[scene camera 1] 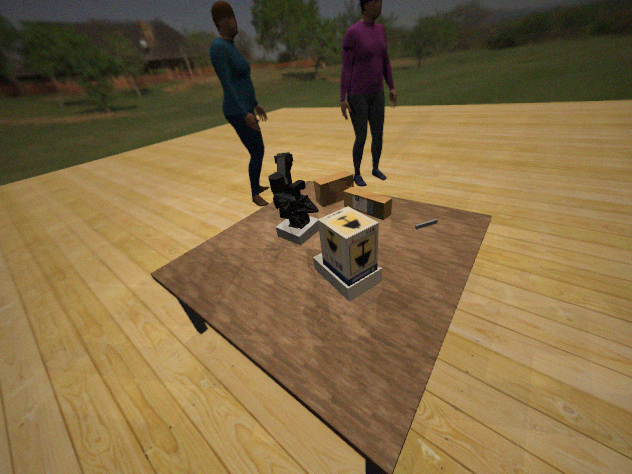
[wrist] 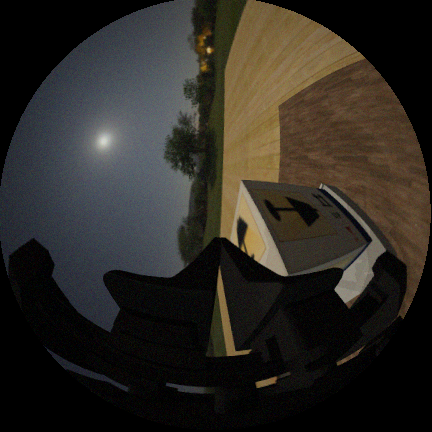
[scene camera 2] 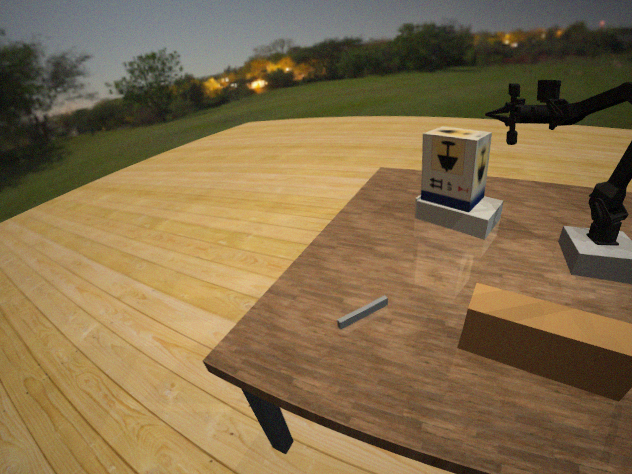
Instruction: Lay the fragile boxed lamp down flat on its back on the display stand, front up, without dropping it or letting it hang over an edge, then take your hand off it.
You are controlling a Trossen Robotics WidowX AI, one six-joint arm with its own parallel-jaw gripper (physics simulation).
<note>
My gripper is shut, with nothing in its grasp. I also see a stand.
My gripper also shows in scene camera 1 and in the wrist view.
</note>
